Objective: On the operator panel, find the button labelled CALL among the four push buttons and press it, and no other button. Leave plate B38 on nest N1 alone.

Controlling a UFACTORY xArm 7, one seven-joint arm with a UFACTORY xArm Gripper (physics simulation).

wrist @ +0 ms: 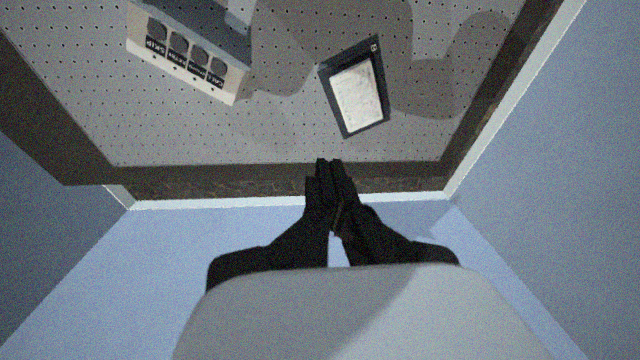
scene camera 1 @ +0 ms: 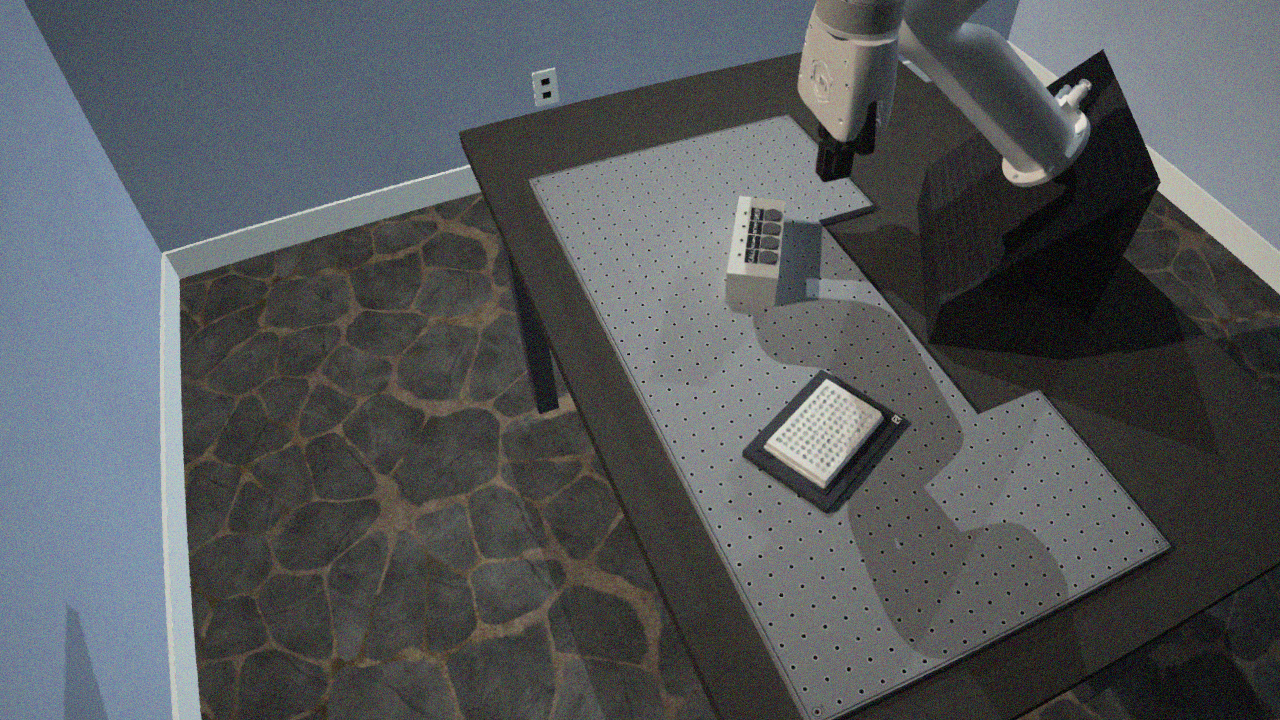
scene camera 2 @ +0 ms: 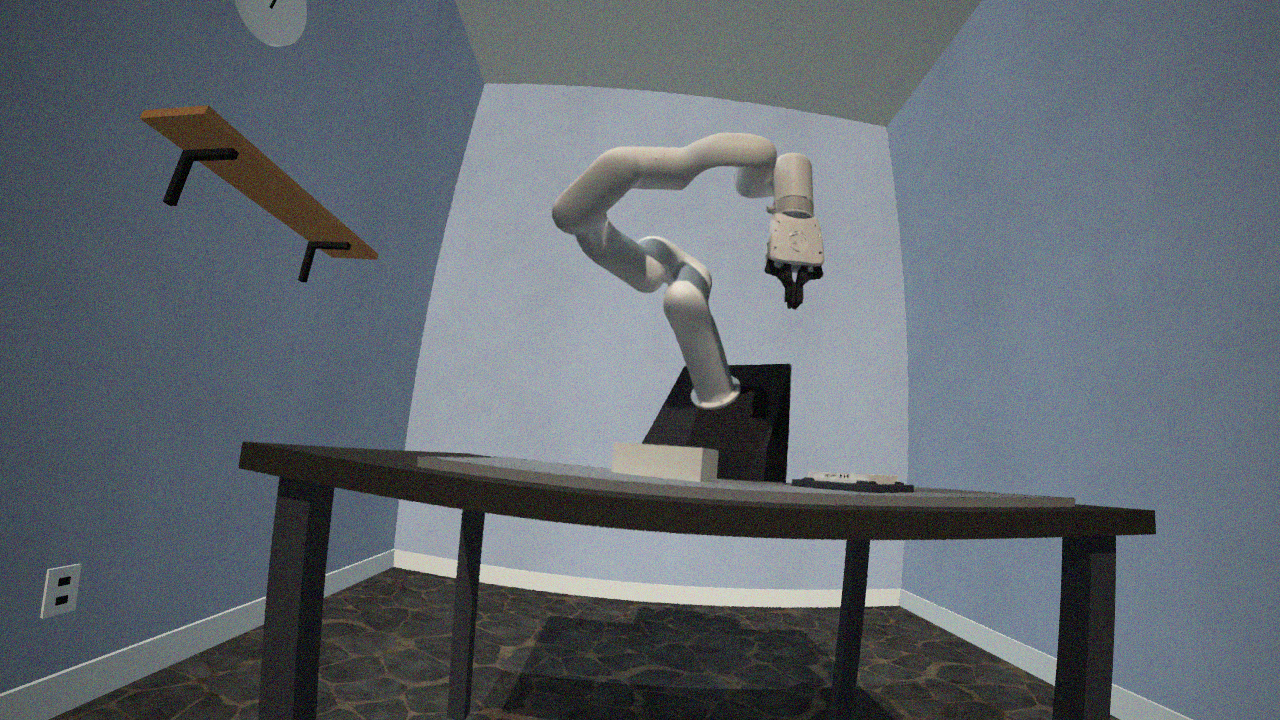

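Seen in the pictures: gripper, fingertip midpoint: (wrist: 325, 174) (scene camera 1: 832, 175) (scene camera 2: 793, 306); arm's base, origin of the base link: (scene camera 1: 1046, 149) (scene camera 2: 716, 393).
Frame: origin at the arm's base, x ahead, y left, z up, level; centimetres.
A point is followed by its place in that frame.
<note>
The operator panel (scene camera 1: 750, 291) @[x 36.3, y -15.3, z -17.9 cm] (scene camera 2: 664, 461) @[x 34.2, y -22.2, z -17.5 cm] (wrist: 227, 94) @[x 36.5, y -17.3, z -15.0 cm] is a pale box with four round dark buttons in a row. The CALL button (scene camera 1: 768, 257) @[x 32.5, y -16.5, z -14.7 cm] (wrist: 218, 67) @[x 32.3, y -16.6, z -14.7 cm] is at the row's end nearest the plate; its label reads in the wrist view. SKIP is at the opposite end; the two middle labels are blurred. My gripper (scene camera 1: 834, 174) @[x 39.1, y -2.2, z 10.7 cm] (scene camera 2: 793, 304) @[x 39.1, y -2.2, z 10.7 cm] (wrist: 325, 174) @[x 39.1, y -2.2, z 10.7 cm] is shut and empty, pointing down, high above the table and apart from the panel. Plate B38 (scene camera 1: 823, 431) @[x 44.1, y 7.8, z -17.8 cm] (scene camera 2: 850, 477) @[x 47.3, y 4.3, z -18.2 cm] (wrist: 356, 95) @[x 42.5, y 7.1, z -18.0 cm], pale and rectangular, lies on dark nest N1 (scene camera 1: 759, 454) @[x 51.6, y 5.2, z -19.1 cm] (wrist: 384, 106) @[x 46.5, y 13.8, z -19.1 cm].
A grey perforated board (scene camera 1: 760, 582) @[x 61.3, y 17.5, z -20.2 cm] (wrist: 280, 130) @[x 47.5, y -11.3, z -20.2 cm] lies on the dark table (scene camera 1: 626, 447) @[x 62.8, y -6.0, z -21.5 cm] under the panel and nest. A large black block (scene camera 1: 1029, 223) @[x 10.3, y 6.2, z -3.5 cm] (scene camera 2: 774, 429) @[x 16.4, y 7.6, z -9.0 cm] stands behind, at the arm's base. A wooden shelf (scene camera 2: 268, 179) is on the left wall.
</note>
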